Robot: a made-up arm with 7 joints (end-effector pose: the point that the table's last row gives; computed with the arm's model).
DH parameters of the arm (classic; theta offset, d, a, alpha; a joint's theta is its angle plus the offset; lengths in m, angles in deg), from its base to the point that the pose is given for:
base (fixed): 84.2 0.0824 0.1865 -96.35
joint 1: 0 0.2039 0.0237 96.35
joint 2: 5.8 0.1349 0.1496 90
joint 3: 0 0.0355 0.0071 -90
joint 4: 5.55 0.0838 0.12 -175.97
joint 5: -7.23 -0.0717 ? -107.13
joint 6: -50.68 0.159 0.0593 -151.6
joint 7: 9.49 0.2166 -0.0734 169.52
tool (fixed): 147.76 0.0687 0 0
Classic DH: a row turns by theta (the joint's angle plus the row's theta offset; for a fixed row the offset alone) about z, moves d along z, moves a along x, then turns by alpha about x.
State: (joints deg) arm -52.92 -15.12 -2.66 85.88 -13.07 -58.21 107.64
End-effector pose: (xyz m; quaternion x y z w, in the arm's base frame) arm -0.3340 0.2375 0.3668 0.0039 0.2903 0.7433 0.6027
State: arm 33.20 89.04 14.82 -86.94 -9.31 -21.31 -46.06
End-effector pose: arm -0.2689 0.5477 0.2187 0.7427 0.0096 0.6673 0.0544
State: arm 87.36 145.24 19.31 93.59 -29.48 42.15 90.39
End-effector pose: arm 0.0165 0.5616 0.1638 0.1114 0.0960 0.1490 0.9778
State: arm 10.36 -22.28 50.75 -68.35 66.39 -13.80 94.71
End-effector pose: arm 0.0283 0.1705 0.2354 0.8320 -0.2473 -0.4739 0.1482
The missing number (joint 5, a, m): -0.0225
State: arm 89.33 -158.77 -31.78 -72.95 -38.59 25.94 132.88
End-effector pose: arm -0.2047 0.4371 0.4921 0.2398 -0.7588 -0.2577 0.5480
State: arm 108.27 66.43 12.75 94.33 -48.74 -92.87 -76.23
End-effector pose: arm -0.2698 0.4855 -0.0348 -0.6291 -0.0393 0.2096 0.7475
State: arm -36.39 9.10 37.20 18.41 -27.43 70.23 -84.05
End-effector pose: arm -0.2395 0.1273 0.4213 -0.1471 0.2893 0.5278 0.7849
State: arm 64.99 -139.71 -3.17 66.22 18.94 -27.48 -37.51
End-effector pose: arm 0.0807 0.4073 0.2708 0.0218 -0.1334 0.6734 0.7268
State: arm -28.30 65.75 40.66 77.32 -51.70 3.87 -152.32
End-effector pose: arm -0.3058 0.0402 0.1897 -0.4076 -0.3776 0.7487 0.3616
